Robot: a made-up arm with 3 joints. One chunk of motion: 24 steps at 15 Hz.
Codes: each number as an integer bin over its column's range. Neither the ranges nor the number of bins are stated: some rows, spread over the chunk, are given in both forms.
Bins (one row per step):
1: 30 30 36 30 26 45
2: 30 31 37 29 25 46
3: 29 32 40 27 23 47
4: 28 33 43 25 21 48
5: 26 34 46 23 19 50
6: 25 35 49 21 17 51
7: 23 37 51 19 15 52
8: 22 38 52 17 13 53
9: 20 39 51 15 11 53
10: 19 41 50 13 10 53
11: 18 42 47 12 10 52
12: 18 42 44 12 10 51
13: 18 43 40 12 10 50
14: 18 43 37 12 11 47
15: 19 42 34 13 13 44
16: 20 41 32 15 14 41
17: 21 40 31 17 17 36
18: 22 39 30 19 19 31
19: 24 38 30 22 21 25
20: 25 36 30 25 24 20
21: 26 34 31 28 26 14
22: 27 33 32 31 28 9
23: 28 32 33 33 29 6
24: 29 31 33 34 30 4
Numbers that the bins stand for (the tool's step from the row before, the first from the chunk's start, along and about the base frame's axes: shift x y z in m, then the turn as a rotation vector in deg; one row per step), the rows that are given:
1: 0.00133 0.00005 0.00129 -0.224 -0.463 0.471
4: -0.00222 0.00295 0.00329 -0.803 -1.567 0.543
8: -0.01289 0.00779 0.00586 -1.730 -3.332 0.662
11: -0.02000 0.01167 0.00443 -2.310 -3.994 0.638
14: -0.02000 0.01263 0.00157 -2.310 -3.773 0.519
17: -0.01467 0.00973 -0.00014 -1.730 -2.449 0.257
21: -0.00578 0.00392 -0.00014 -0.456 -0.463 -0.267
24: -0.00044 0.00102 0.00043 0.240 0.419 -0.505
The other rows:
2: 0.00133 0.00102 0.00157 -0.340 -0.684 0.495
3: -0.00044 0.00198 0.00243 -0.571 -1.125 0.519
5: -0.00578 0.00392 0.00414 -1.035 -2.008 0.590
6: -0.00756 0.00489 0.00500 -1.267 -2.449 0.614
7: -0.01111 0.00683 0.00557 -1.498 -2.890 0.638
9: -0.01644 0.00876 0.00557 -1.962 -3.773 0.662
10: -0.01822 0.01070 0.00529 -2.194 -3.994 0.662
12: -0.02000 0.01167 0.00357 -2.310 -3.994 0.614
13: -0.02000 0.01263 0.00243 -2.310 -3.994 0.590
15: -0.01822 0.01167 0.00071 -2.194 -3.332 0.448
16: -0.01644 0.01070 0.00014 -1.962 -3.111 0.376
18: -0.01289 0.00876 -0.00043 -1.498 -2.008 0.138
19: -0.00933 0.00779 -0.00043 -1.151 -1.567 -0.005
20: -0.00756 0.00586 -0.00043 -0.803 -0.905 -0.124
22: -0.00400 0.00295 0.00014 -0.108 -0.022 -0.386
23: -0.00222 0.00198 0.00043 0.124 0.198 -0.457

